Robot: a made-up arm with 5 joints. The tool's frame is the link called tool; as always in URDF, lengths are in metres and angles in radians.
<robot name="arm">
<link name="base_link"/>
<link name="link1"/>
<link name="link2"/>
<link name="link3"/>
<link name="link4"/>
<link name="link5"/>
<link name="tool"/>
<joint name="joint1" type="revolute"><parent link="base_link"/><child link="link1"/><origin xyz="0.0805 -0.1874 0.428" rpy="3.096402 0.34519 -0.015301"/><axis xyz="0 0 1"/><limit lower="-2.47" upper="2.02"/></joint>
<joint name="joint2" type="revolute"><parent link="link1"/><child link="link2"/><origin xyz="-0.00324 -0.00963 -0.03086" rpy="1.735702 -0.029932 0.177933"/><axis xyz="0 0 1"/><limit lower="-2.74" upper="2.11"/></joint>
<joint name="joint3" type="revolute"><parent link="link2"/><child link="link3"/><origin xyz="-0.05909 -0.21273 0.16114" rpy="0.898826 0.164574 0.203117"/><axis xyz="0 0 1"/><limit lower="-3.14" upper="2.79"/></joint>
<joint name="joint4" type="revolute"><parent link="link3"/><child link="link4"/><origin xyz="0.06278 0.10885 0.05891" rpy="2.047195 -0.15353 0.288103"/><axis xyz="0 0 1"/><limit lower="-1.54" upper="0.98"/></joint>
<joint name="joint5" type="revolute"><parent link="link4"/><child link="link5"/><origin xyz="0.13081 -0.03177 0.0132" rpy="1.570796 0 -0.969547"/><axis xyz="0 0 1"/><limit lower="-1.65" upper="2.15"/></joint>
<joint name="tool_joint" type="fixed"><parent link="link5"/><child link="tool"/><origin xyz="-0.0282 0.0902 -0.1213" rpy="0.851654 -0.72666 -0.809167"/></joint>
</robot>
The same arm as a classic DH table. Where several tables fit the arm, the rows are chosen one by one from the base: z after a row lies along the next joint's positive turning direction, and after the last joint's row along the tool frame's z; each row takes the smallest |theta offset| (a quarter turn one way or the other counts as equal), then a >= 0, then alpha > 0; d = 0 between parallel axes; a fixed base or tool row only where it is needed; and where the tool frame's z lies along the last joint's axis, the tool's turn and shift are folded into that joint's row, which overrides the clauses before.
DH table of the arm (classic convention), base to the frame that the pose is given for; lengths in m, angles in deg. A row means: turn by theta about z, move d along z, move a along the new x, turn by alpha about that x. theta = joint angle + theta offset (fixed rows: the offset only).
base (fixed): d 0.2682, theta_offset -83.26, a 0.1955, alpha 160.06
joint1: d -0.1994, theta_offset -72.36, a -0.0049, alpha 99.44
joint2: d 0.0287, theta_offset 20.8, a -0.1253, alpha 52.11
joint3: d 0.249, theta_offset 9.04, a 0.0976, alpha 116.95
joint4: d -0.0755, theta_offset -45.67, a 0.1002, alpha 90
joint5: d -0.2148, theta_offset -76.55, a -0.0943, alpha 60.51
tool (fixed): d 0.0074, theta_offset 49.76, a 0, alpha 0
Joint limits (deg, base to tool): -141.52..115.74 -156.99..120.89 -179.91..159.86 -88.24..56.15 -94.54..123.19

